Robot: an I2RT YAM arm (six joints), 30 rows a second.
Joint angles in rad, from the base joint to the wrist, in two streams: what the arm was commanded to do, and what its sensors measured. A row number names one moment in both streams.
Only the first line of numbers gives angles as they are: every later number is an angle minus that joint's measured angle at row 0.
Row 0, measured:
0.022 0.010 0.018 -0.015 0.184 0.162
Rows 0 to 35, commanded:
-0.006 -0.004 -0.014 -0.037 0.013 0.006
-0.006 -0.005 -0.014 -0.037 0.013 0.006
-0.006 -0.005 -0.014 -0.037 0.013 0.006
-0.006 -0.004 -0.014 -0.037 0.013 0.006
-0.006 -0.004 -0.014 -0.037 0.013 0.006
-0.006 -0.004 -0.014 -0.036 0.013 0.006
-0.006 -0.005 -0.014 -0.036 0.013 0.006
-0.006 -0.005 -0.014 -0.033 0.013 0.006
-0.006 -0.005 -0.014 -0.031 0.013 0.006
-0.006 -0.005 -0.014 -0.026 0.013 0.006
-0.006 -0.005 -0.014 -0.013 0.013 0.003
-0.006 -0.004 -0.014 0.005 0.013 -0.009
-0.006 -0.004 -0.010 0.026 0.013 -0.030
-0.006 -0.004 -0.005 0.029 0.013 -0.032
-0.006 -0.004 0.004 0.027 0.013 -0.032
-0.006 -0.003 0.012 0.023 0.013 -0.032
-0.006 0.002 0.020 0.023 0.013 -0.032
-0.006 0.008 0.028 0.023 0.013 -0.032
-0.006 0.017 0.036 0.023 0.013 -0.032
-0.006 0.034 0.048 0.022 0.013 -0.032
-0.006 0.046 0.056 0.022 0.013 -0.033
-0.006 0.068 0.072 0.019 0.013 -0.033
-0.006 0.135 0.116 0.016 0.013 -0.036
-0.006 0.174 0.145 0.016 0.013 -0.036
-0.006 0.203 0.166 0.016 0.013 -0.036
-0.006 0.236 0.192 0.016 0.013 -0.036
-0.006 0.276 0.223 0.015 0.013 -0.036
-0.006 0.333 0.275 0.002 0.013 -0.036
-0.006 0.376 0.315 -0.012 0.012 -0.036
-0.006 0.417 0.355 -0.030 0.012 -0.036
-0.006 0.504 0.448 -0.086 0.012 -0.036
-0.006 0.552 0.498 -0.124 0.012 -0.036
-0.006 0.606 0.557 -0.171 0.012 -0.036
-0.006 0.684 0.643 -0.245 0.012 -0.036
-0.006 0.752 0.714 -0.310 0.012 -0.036
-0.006 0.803 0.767 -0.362 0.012 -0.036
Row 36, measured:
-0.001 0.648 0.583 -0.243 0.003 -0.031
